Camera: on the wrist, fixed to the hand. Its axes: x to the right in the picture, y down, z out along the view.
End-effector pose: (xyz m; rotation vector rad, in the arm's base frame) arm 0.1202 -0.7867 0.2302 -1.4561 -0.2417 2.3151
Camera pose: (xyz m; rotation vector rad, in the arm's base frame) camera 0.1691 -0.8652 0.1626 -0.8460 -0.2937 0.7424
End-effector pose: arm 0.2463 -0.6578 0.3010 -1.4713 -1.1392 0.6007
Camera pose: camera 0.3421 -0.6816 0.2428 0.0015 -1.1982 -0.3981
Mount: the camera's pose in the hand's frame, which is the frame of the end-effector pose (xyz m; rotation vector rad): 0.0046 0.0832 -0.0786 0.6109 0.4340 -1.4840
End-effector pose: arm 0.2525 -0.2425 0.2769 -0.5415 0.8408 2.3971
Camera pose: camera 0.2136 -0.3479 0.2546 -0.9561 0.8069 0.6494
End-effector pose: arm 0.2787 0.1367 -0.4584 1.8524 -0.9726 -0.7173
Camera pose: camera 0.3156 0.1436 -0.3502 -2.9269 -0.7355 0.7461
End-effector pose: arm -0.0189 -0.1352 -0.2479 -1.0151 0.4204 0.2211
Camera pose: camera -0.0641 -0.1598 -0.3502 -0.5416 0.0192 -1.3968
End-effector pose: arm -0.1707 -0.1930 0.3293 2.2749 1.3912 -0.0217
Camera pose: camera -0.1159 -0.1891 0.4298 -0.8237 -2.6480 0.3928
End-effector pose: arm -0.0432 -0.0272 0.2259 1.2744 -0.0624 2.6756
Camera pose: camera -0.1210 -0.0994 0.1829 0.3638 1.2583 1.5112
